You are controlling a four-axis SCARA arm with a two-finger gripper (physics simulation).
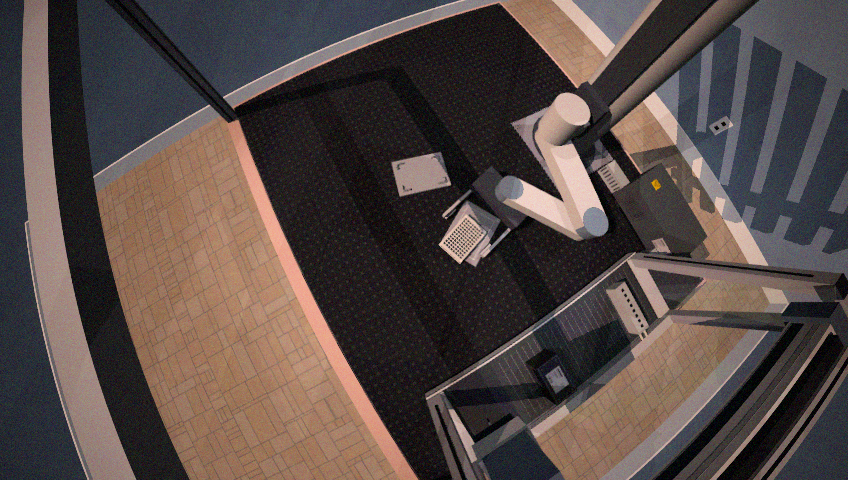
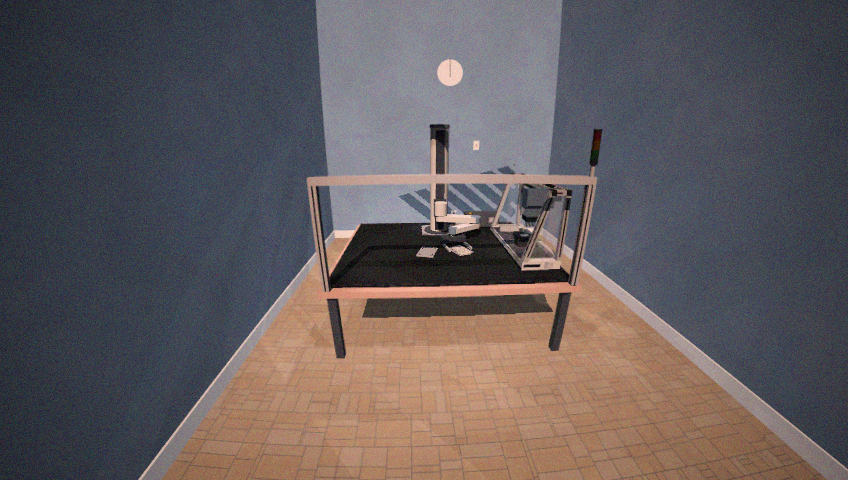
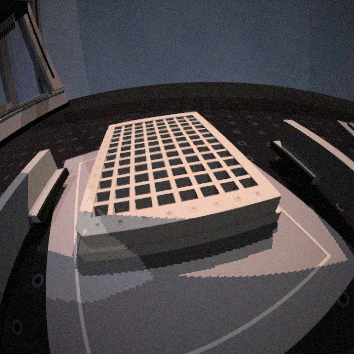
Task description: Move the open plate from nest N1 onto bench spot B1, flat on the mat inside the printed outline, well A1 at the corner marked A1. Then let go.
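The open plate, pale with a grid of square wells, lies on the light mat of bench spot B1. It is skewed to the printed outline, and its far end seems to reach past the mat's edge. Whether it lies fully flat is hard to tell. The A1 mark cannot be made out. My gripper is open, one finger on each side of the plate with a gap to both. Nest N1, a light pad with dark corner brackets, holds no plate.
A framed, clear-walled enclosure stands on the right, with a small black device inside. A dark box with a yellow label stands near the arm's base. Aluminium posts and a top rail run along the front of the table.
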